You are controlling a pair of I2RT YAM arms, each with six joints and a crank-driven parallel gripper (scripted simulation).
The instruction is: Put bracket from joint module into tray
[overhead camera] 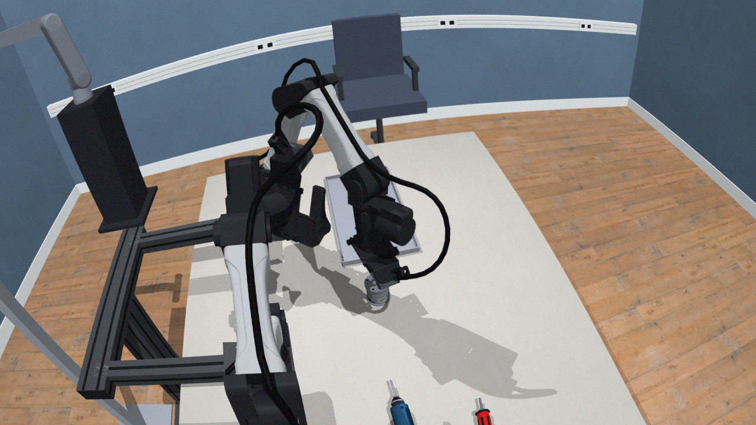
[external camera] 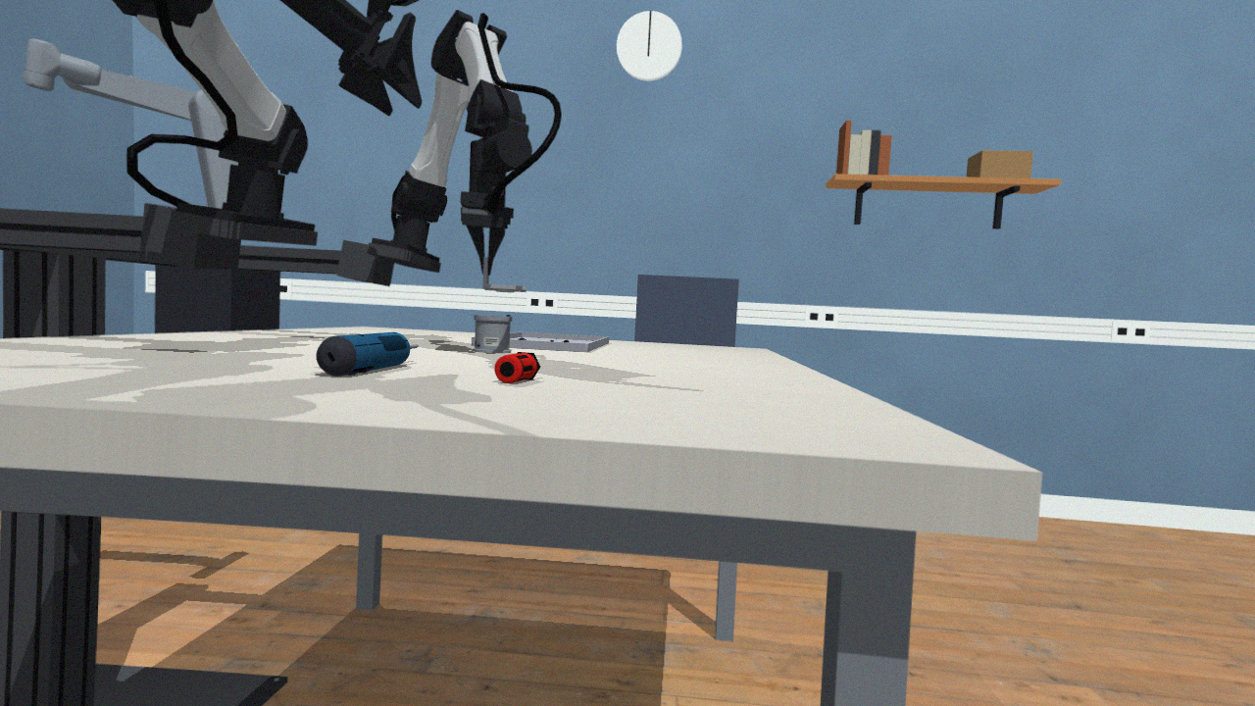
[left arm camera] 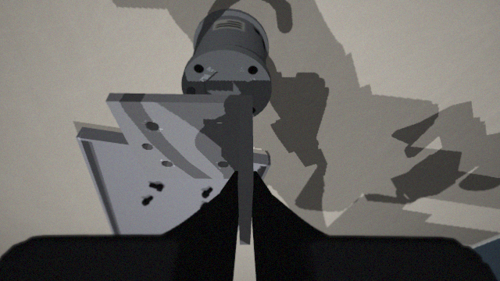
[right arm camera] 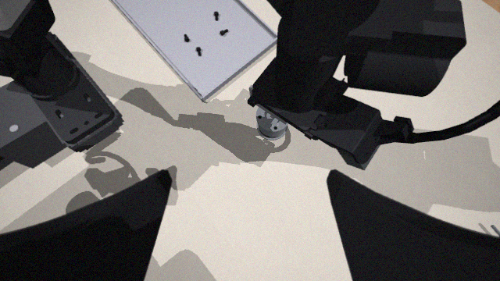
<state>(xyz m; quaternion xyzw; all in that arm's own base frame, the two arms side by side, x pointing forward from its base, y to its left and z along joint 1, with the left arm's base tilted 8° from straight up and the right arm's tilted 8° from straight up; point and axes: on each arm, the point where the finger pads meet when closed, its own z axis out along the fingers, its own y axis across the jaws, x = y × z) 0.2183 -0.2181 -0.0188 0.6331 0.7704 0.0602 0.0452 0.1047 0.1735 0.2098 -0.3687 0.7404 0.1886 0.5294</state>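
My left hand is 30 mm short of the tray, 350 mm to the right of it and 130 mm above it. From my left hand the other things lie so: red screwdriver (180 mm ahead, 430 mm to the right, 120 mm below); grey bracket (30 mm ahead, 10 mm to the left, 20 mm below); joint module (20 mm ahead, 110 mm below).
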